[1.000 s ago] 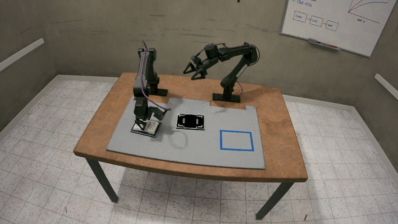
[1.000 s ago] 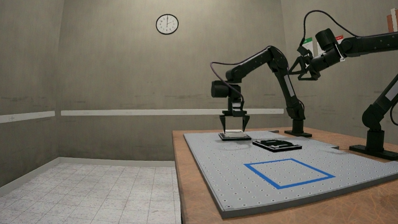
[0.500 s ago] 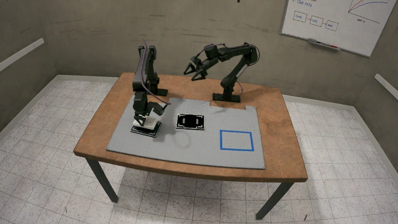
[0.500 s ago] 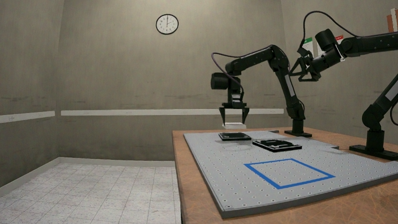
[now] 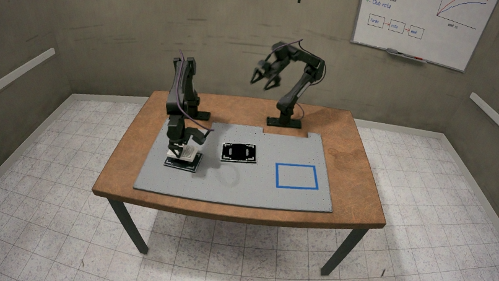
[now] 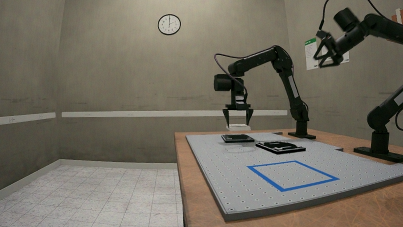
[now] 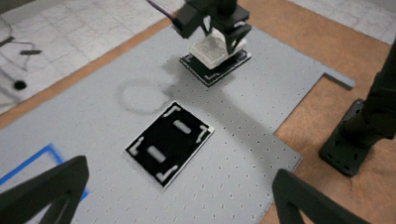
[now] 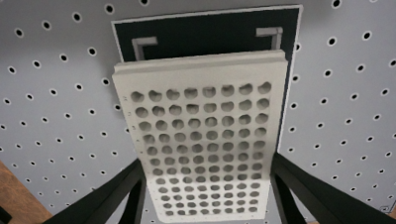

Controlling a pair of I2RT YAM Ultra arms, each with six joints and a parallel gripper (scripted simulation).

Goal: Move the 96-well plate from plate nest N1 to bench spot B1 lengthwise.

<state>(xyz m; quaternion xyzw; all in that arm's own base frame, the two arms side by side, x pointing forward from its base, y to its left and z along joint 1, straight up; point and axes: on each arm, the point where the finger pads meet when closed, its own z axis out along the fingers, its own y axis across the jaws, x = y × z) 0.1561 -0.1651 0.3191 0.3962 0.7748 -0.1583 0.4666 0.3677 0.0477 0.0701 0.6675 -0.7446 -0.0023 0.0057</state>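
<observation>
Now: left hand 21 cm short of the white 96-well plate, 32 cm to the left of it and 26 cm above it.
</observation>
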